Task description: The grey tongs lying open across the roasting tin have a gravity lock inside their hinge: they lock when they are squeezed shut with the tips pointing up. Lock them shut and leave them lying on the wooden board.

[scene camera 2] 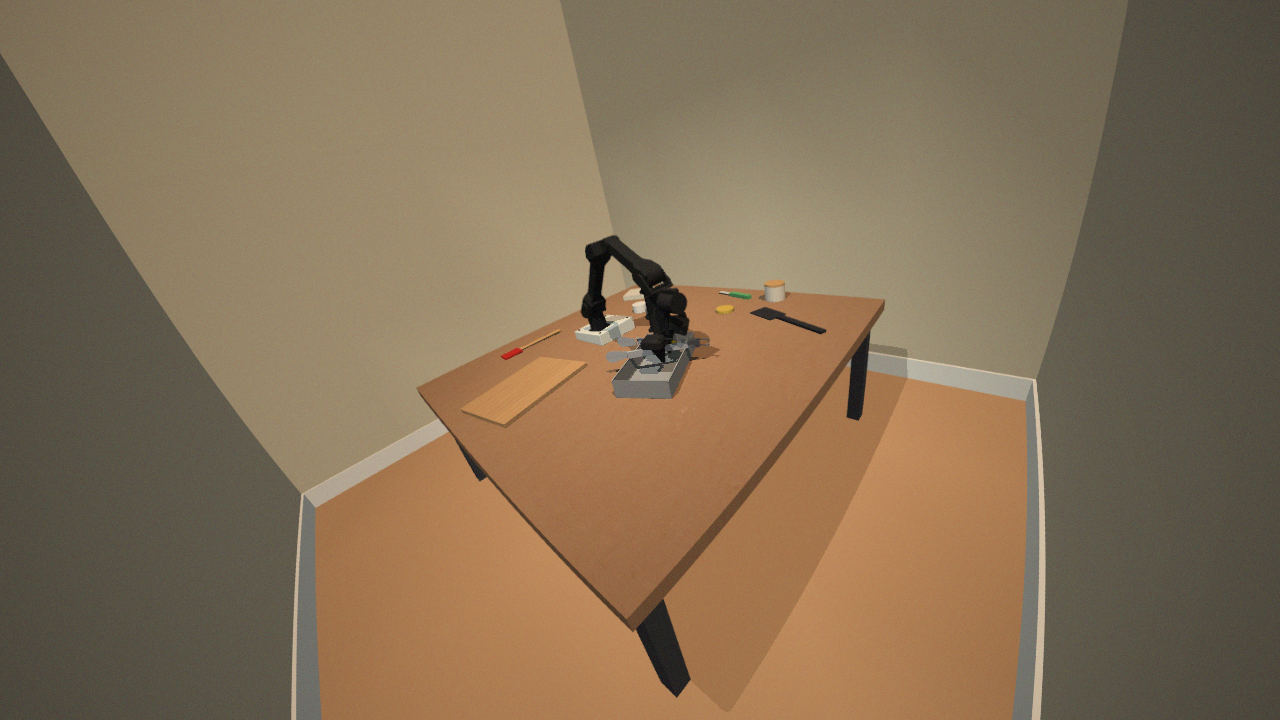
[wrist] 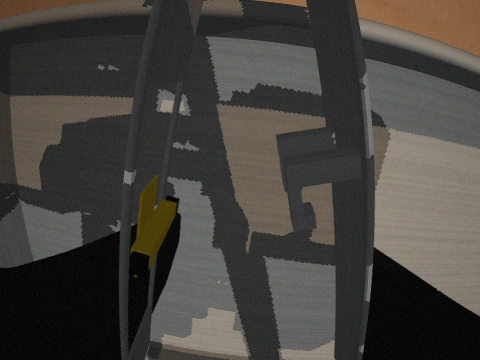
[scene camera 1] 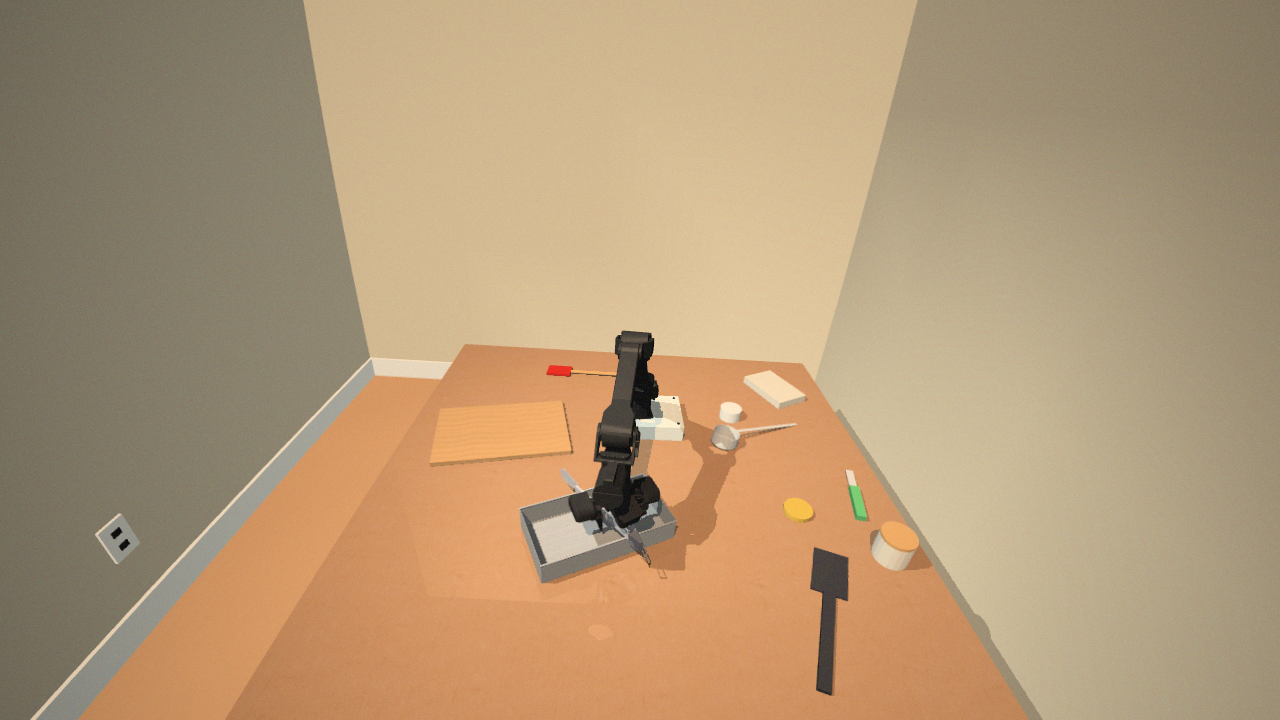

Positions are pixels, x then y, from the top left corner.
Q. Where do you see a grey roasting tin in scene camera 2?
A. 647, 377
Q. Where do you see a lidded jar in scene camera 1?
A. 893, 548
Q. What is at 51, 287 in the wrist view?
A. My gripper.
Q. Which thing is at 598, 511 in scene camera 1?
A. My gripper.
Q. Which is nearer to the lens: the block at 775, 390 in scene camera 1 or the black spatula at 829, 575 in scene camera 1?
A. The black spatula.
